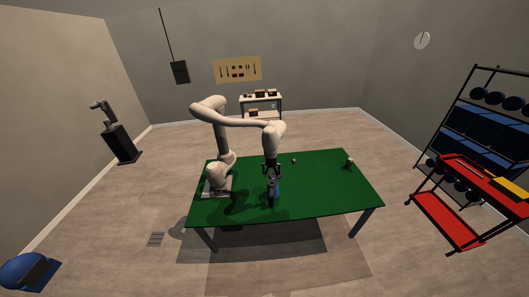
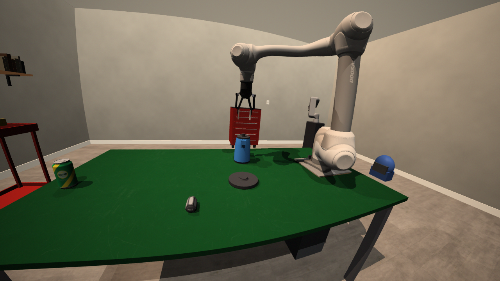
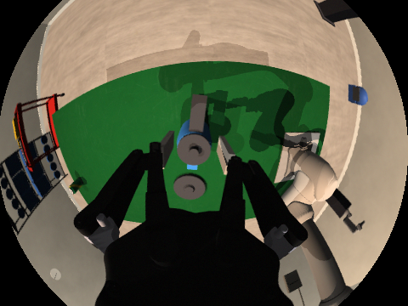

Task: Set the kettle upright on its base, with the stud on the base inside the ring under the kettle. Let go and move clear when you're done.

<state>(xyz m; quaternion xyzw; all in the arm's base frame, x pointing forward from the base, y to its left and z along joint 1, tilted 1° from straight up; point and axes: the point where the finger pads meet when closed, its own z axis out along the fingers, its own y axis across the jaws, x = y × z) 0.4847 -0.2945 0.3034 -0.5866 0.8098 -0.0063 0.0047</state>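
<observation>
Now: the blue kettle 1 cm ahead of my hand, 3 cm to the left of it and 21 cm below it. Also, from my hand: yellow can 91 cm ahead, 19 cm to the left, 24 cm below; then dark round base 10 cm ahead, 31 cm to the left, 29 cm below.
</observation>
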